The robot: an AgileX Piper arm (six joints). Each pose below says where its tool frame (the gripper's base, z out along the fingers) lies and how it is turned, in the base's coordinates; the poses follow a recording.
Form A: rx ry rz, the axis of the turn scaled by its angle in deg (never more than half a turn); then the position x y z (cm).
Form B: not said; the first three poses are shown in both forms.
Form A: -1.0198 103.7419 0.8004 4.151 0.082 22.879
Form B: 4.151 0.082 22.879 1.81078 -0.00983 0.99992 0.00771
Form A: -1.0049 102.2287 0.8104 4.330 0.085 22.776
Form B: 4.330 0.085 22.776 1.78437 -0.00983 0.99992 0.00793
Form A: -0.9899 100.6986 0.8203 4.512 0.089 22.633
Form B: 4.512 0.089 22.633 1.75767 -0.00983 0.99992 0.00815
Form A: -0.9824 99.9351 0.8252 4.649 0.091 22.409
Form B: 4.649 0.091 22.409 1.74434 -0.00983 0.99992 0.00826
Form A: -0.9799 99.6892 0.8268 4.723 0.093 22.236
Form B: 4.723 0.093 22.236 1.74005 -0.00983 0.99992 0.00829
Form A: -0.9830 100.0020 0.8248 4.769 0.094 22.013
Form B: 4.769 0.094 22.013 1.74551 -0.00983 0.99992 0.00825
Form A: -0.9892 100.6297 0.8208 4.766 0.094 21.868
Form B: 4.766 0.094 21.868 1.75646 -0.00983 0.99992 0.00816
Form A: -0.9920 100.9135 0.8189 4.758 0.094 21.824
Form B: 4.758 0.094 21.824 1.76142 -0.00983 0.99992 0.00811
